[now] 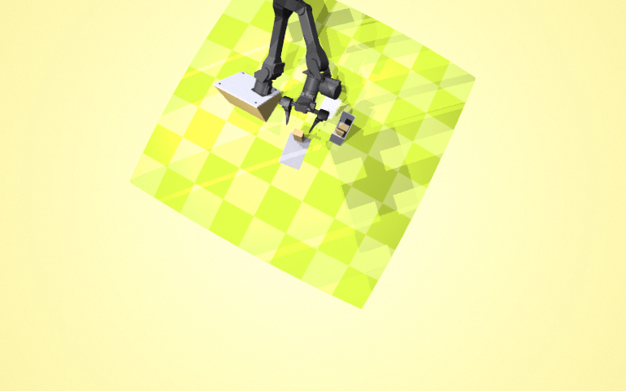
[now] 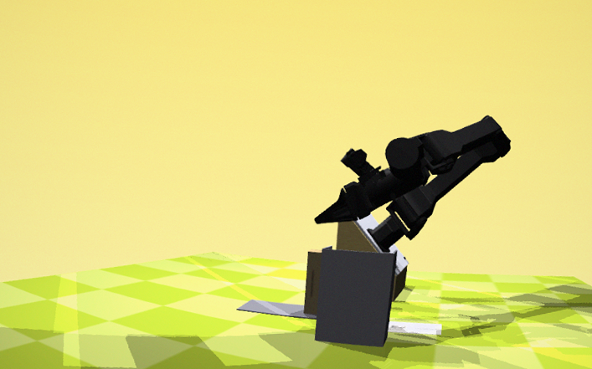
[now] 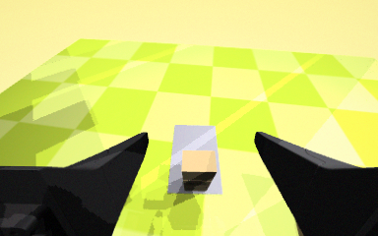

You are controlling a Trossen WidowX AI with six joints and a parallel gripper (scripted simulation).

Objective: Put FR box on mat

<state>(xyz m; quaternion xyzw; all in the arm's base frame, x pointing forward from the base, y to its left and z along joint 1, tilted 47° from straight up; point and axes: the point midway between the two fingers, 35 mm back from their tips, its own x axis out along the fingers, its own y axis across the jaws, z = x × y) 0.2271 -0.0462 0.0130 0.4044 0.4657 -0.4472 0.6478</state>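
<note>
Now: gripper tip 180 mm above the grey mat, 60 mm to the left of it and 10 mm short of it. Round my gripper tip: thin white slab 200 mm to the left, 180 mm below, 20 mm ahead.
</note>
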